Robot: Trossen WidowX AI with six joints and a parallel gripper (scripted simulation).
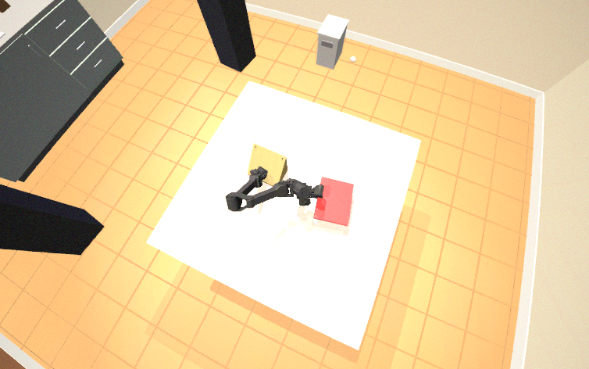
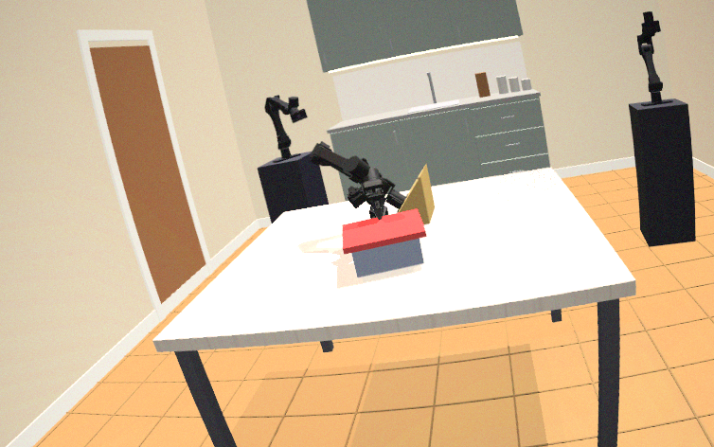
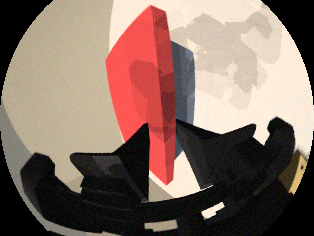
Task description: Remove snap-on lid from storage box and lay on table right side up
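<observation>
Now: gripper tip 7 cm short of the red lid and 3 cm to the right of it. The rest, counted from my gripper tip: blue-grey storage box: 7 cm ahead, 3 cm to the left, 6 cm below.
</observation>
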